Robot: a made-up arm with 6 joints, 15 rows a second.
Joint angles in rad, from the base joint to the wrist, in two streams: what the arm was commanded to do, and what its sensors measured. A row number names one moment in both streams.
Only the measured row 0 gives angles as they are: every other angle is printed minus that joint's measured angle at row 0.
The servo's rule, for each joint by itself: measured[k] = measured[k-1] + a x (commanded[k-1-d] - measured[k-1]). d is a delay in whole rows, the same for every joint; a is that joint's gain. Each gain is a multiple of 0.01, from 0.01 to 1. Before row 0 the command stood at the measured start. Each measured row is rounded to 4 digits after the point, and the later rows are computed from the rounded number. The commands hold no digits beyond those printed.
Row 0, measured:
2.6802 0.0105 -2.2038 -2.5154 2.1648 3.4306
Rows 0 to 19, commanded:
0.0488 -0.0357 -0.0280 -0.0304 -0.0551 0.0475
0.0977 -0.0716 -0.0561 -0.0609 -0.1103 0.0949
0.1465 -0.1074 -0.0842 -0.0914 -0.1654 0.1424
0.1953 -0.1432 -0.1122 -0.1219 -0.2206 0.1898
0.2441 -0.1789 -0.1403 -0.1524 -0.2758 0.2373
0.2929 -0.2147 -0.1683 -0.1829 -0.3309 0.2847
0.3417 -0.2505 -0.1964 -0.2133 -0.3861 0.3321
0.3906 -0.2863 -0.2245 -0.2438 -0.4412 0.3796
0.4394 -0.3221 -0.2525 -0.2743 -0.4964 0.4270
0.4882 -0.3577 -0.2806 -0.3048 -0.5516 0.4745
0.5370 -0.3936 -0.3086 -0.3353 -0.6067 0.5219
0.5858 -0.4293 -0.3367 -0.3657 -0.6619 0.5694
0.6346 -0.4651 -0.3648 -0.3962 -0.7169 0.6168
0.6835 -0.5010 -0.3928 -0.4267 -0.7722 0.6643
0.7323 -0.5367 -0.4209 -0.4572 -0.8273 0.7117
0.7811 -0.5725 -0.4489 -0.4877 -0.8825 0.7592
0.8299 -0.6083 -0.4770 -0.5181 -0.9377 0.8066
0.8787 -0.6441 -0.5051 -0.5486 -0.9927 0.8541
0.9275 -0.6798 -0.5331 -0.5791 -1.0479 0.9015
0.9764 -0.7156 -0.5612 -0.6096 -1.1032 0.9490
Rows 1 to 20, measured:
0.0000 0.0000 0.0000 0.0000 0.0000 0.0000
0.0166 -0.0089 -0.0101 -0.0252 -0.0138 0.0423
0.0442 -0.0246 -0.0267 -0.0548 -0.0379 0.0891
0.0790 -0.0453 -0.0474 -0.0852 -0.0698 0.1365
0.1185 -0.0698 -0.0707 -0.1157 -0.1075 0.1839
0.1612 -0.0971 -0.0958 -0.1462 -0.1496 0.2314
0.2060 -0.1265 -0.1219 -0.1767 -0.1949 0.2788
0.2521 -0.1575 -0.1487 -0.2071 -0.2427 0.3262
0.2992 -0.1897 -0.1760 -0.2376 -0.2923 0.3737
0.3469 -0.2228 -0.2035 -0.2681 -0.3433 0.4211
0.3949 -0.2565 -0.2313 -0.2986 -0.3954 0.4686
0.4432 -0.2908 -0.2591 -0.3291 -0.4482 0.5160
0.4917 -0.3254 -0.2870 -0.3595 -0.5016 0.5635
0.5403 -0.3603 -0.3150 -0.3900 -0.5554 0.6109
0.5890 -0.3955 -0.3430 -0.4205 -0.6096 0.6584
0.6377 -0.4308 -0.3710 -0.4510 -0.6640 0.7058
0.6865 -0.4662 -0.3990 -0.4815 -0.7186 0.7533
0.7353 -0.5017 -0.4271 -0.5119 -0.7734 0.8007
0.7841 -0.5373 -0.4552 -0.5424 -0.8282 0.8482
0.8329 -0.5729 -0.4832 -0.5729 -0.8831 0.8956
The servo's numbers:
d 1
a 0.34 0.25 0.36 0.83 0.25 0.89

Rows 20 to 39, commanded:
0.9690 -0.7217 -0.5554 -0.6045 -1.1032 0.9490
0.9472 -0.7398 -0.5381 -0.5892 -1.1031 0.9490
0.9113 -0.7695 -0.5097 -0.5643 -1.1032 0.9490
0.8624 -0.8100 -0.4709 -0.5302 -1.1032 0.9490
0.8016 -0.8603 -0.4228 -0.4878 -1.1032 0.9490
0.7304 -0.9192 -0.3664 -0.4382 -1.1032 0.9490
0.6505 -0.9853 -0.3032 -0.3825 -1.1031 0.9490
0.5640 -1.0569 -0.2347 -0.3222 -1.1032 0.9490
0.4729 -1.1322 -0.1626 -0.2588 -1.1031 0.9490
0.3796 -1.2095 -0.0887 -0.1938 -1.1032 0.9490
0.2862 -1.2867 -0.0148 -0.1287 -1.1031 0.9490
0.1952 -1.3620 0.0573 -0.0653 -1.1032 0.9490
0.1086 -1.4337 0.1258 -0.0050 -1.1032 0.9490
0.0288 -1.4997 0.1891 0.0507 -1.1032 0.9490
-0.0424 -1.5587 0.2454 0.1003 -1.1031 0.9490
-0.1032 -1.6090 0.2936 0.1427 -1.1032 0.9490
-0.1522 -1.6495 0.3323 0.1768 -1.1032 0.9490
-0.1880 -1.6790 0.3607 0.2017 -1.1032 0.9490
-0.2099 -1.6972 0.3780 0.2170 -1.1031 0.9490
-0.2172 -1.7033 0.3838 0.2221 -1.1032 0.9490
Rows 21 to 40, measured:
0.8817 -0.6086 -0.5113 -0.6034 -0.9381 0.9431
0.9114 -0.6369 -0.5272 -0.6043 -0.9794 0.9484
0.9236 -0.6626 -0.5311 -0.5918 -1.0103 0.9489
0.9194 -0.6893 -0.5234 -0.5690 -1.0335 0.9490
0.9000 -0.7195 -0.5045 -0.5368 -1.0509 0.9490
0.8665 -0.7547 -0.4751 -0.4961 -1.0640 0.9490
0.8202 -0.7958 -0.4360 -0.4480 -1.0738 0.9490
0.7625 -0.8432 -0.3882 -0.3936 -1.0811 0.9490
0.6950 -0.8966 -0.3329 -0.3343 -1.0866 0.9490
0.6195 -0.9555 -0.2716 -0.2716 -1.0907 0.9490
0.5379 -1.0190 -0.2058 -0.2070 -1.0938 0.9490
0.4523 -1.0859 -0.1370 -0.1420 -1.0961 0.9490
0.3649 -1.1549 -0.0671 -0.0783 -1.0979 0.9490
0.2778 -1.2246 0.0023 -0.0175 -1.0992 0.9490
0.1931 -1.2934 0.0695 0.0391 -1.1002 0.9490
0.1130 -1.3597 0.1328 0.0899 -1.1009 0.9490
0.0395 -1.4220 0.1907 0.1337 -1.1015 0.9490
-0.0257 -1.4789 0.2417 0.1695 -1.1019 0.9490
-0.0809 -1.5289 0.2845 0.1962 -1.1022 0.9490
-0.1248 -1.5710 0.3182 0.2135 -1.1024 0.9490

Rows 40 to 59, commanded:
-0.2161 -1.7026 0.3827 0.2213 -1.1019 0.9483
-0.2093 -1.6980 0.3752 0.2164 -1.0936 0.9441
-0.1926 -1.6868 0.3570 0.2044 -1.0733 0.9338
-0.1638 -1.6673 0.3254 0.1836 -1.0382 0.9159
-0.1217 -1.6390 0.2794 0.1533 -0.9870 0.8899
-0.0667 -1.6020 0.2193 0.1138 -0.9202 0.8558
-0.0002 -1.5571 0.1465 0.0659 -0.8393 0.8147
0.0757 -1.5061 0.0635 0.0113 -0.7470 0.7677
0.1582 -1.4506 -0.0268 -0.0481 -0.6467 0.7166
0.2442 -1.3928 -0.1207 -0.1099 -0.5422 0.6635
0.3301 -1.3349 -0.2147 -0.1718 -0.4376 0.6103
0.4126 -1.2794 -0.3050 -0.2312 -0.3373 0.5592
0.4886 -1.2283 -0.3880 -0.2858 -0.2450 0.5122
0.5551 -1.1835 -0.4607 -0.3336 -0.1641 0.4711
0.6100 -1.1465 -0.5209 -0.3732 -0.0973 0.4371
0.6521 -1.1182 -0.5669 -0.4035 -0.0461 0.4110
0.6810 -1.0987 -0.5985 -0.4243 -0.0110 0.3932
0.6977 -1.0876 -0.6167 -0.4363 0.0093 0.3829
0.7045 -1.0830 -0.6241 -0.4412 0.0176 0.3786
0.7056 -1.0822 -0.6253 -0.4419 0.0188 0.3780
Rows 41 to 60, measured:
-0.1562 -1.6041 0.3418 0.2206 -1.1026 0.9490
-0.1766 -1.6287 0.3565 0.2212 -1.1024 0.9484
-0.1877 -1.6460 0.3632 0.2172 -1.1002 0.9446
-0.1894 -1.6562 0.3610 0.2066 -1.0935 0.9350
-0.1807 -1.6590 0.3482 0.1875 -1.0797 0.9180
-0.1606 -1.6540 0.3234 0.1591 -1.0565 0.8930
-0.1287 -1.6410 0.2859 0.1215 -1.0224 0.8599
-0.0850 -1.6200 0.2357 0.0754 -0.9766 0.8197
-0.0304 -1.5915 0.1737 0.0222 -0.9192 0.7734
0.0337 -1.5563 0.1015 -0.0361 -0.8511 0.7228
0.1053 -1.5154 0.0215 -0.0974 -0.7739 0.6700
0.1817 -1.4703 -0.0635 -0.1592 -0.6898 0.6169
0.2602 -1.4226 -0.1504 -0.2190 -0.6017 0.5655
0.3379 -1.3740 -0.2359 -0.2744 -0.5125 0.5181
0.4117 -1.3264 -0.3168 -0.3235 -0.4254 0.4763
0.4791 -1.2814 -0.3903 -0.3648 -0.3434 0.4414
0.5379 -1.2406 -0.4539 -0.3969 -0.2691 0.4143
0.5866 -1.2051 -0.5060 -0.4196 -0.2046 0.3955
0.6244 -1.1757 -0.5459 -0.4335 -0.1511 0.3843
0.6516 -1.1525 -0.5741 -0.4399 -0.1089 0.3792

